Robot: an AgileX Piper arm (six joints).
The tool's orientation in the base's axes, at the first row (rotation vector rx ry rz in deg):
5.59 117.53 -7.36
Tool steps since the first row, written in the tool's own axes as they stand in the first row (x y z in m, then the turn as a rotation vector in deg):
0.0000 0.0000 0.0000 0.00 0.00 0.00
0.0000 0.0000 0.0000 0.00 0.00 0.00
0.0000 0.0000 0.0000 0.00 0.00 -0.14
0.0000 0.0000 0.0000 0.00 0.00 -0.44
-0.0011 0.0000 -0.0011 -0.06 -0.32 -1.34
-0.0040 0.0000 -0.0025 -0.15 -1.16 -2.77
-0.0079 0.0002 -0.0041 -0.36 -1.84 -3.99
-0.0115 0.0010 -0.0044 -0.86 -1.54 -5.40
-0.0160 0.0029 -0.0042 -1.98 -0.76 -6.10
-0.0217 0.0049 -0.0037 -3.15 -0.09 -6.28
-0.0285 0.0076 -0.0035 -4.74 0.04 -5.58
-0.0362 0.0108 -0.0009 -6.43 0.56 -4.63
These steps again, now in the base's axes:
0.0000 0.0000 0.0000 0.00 0.00 0.00
0.0000 0.0000 0.0000 0.00 0.00 0.00
0.0000 0.0000 0.0000 -0.12 0.02 0.06
0.0000 0.0000 0.0000 -0.39 0.06 0.20
-0.0005 0.0001 0.0015 -1.19 -0.14 0.69
-0.0003 0.0003 0.0047 -2.50 -0.78 1.47
0.0001 0.0006 0.0089 -3.56 -1.30 2.25
0.0016 0.0014 0.0122 -4.53 -0.82 3.33
0.0041 0.0032 0.0160 -4.52 0.03 4.61
0.0074 0.0050 0.0207 -4.05 0.70 5.70
0.0111 0.0076 0.0265 -2.69 0.72 6.77
0.0174 0.0103 0.0319 -1.00 1.08 7.81

